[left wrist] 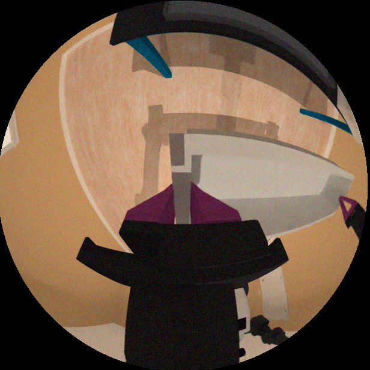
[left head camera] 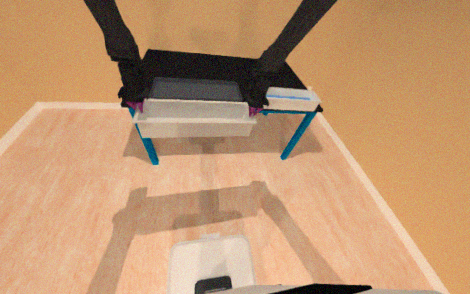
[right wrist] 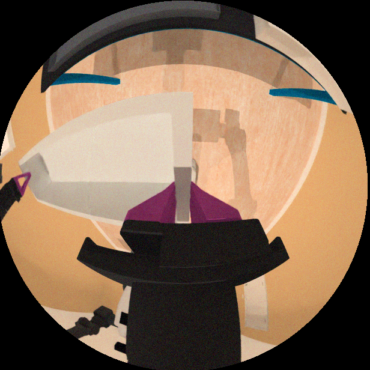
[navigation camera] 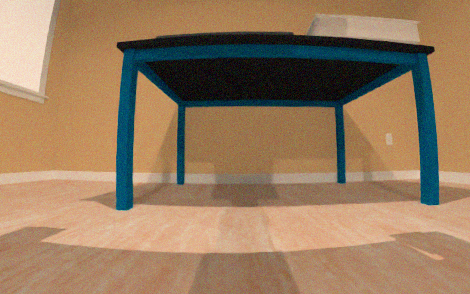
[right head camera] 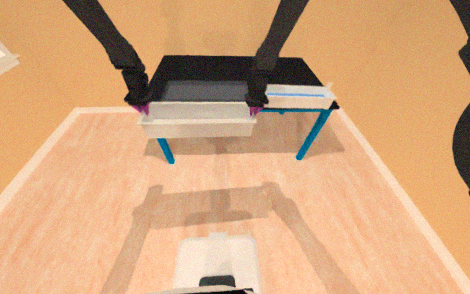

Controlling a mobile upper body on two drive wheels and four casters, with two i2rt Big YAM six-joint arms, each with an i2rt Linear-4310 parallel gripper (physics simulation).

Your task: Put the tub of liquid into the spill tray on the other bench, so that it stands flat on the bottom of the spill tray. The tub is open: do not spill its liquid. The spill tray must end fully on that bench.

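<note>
A long white open container (left head camera: 195, 129) (right head camera: 197, 130) (left wrist: 240, 170) (right wrist: 115, 150) hangs roughly level between my grippers, in front of the black bench; no liquid can be made out in it. My left gripper (left head camera: 137, 106) (right head camera: 144, 109) (left wrist: 182, 186) is shut on its left end wall. My right gripper (left head camera: 254, 110) (right head camera: 254, 110) (right wrist: 182, 186) is shut on its right end wall. Another white container (left head camera: 290, 103) (right head camera: 300, 102) (navigation camera: 370, 30), with blue liquid, stands on the bench's right end. A dark grey shallow tray (left head camera: 195, 90) (right head camera: 205, 91) lies on the bench. Which is the spill tray I cannot tell.
The black bench (left head camera: 200, 60) (right head camera: 215, 65) with blue legs (navigation camera: 125, 140) stands ahead, beyond the held container. Tan walls rise behind it. The robot's white base (left head camera: 185, 260) (right head camera: 190, 260) shows at the bottom of the head views. A second bench does not show.
</note>
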